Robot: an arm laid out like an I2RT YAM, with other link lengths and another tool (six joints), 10 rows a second.
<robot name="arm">
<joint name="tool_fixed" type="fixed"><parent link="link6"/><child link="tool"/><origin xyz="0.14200 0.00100 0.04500" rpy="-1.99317 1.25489 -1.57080"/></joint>
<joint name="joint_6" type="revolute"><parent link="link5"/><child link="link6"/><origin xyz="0.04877 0.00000 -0.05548"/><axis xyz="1 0 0"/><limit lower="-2.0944" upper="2.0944"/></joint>
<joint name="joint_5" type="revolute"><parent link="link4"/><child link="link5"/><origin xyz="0.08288 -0.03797 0.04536"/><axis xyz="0 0 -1"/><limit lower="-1.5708" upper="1.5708"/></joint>
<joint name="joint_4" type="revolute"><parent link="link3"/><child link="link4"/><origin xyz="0.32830 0.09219 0.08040"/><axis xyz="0 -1 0"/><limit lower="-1.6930" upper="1.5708"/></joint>
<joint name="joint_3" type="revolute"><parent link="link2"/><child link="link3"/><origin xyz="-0.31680 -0.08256 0.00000"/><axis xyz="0 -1 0"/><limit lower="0.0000" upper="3.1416"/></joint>
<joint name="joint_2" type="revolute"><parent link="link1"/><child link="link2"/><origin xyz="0.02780 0.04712 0.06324"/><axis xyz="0 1 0"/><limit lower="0.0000" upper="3.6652"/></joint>
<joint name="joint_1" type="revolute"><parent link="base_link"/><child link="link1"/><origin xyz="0.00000 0.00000 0.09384"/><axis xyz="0 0 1"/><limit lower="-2.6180" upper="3.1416"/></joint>
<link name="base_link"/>
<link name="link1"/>
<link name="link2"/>
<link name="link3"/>
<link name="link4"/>
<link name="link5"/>
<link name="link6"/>
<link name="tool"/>
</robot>
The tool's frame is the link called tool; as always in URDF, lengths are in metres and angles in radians.
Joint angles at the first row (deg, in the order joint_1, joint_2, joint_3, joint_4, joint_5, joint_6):
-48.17 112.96 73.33 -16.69 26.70 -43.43
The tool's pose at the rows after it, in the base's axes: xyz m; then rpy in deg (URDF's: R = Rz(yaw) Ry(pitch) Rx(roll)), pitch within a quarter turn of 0, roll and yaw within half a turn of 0:
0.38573 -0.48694 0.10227 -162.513 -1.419 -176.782
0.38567 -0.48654 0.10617 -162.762 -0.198 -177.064
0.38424 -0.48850 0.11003 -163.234 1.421 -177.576
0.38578 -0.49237 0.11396 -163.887 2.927 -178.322
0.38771 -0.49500 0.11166 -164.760 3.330 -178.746
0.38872 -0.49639 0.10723 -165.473 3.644 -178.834
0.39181 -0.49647 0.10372 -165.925 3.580 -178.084
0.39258 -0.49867 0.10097 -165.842 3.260 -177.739
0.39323 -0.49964 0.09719 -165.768 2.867 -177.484
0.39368 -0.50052 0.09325 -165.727 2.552 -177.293
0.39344 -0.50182 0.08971 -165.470 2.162 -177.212
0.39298 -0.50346 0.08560 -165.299 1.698 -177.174
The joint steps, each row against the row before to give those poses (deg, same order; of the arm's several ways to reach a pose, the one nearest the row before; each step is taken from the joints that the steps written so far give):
-0.23 -1.66 -0.44 -0.57 -1.39 1.44
-0.20 -0.55 -0.12 -0.19 -0.87 0.77
-0.57 -0.44 0.07 -0.24 -1.32 0.91
-0.40 0.28 1.15 -0.93 -1.12 1.27
-0.16 0.91 1.21 -0.99 -0.59 0.72
-0.19 0.71 0.47 -0.22 -0.65 0.28
-0.01 0.62 0.43 -0.01 -0.63 -0.56
-0.10 0.55 0.28 0.34 0.01 -0.57
0.02 0.50 0.05 0.42 0.17 -0.42
0.00 0.49 -0.01 0.45 0.12 -0.33
-0.01 0.41 -0.13 0.62 0.35 -0.34
-0.03 0.53 0.00 0.52 0.36 -0.34

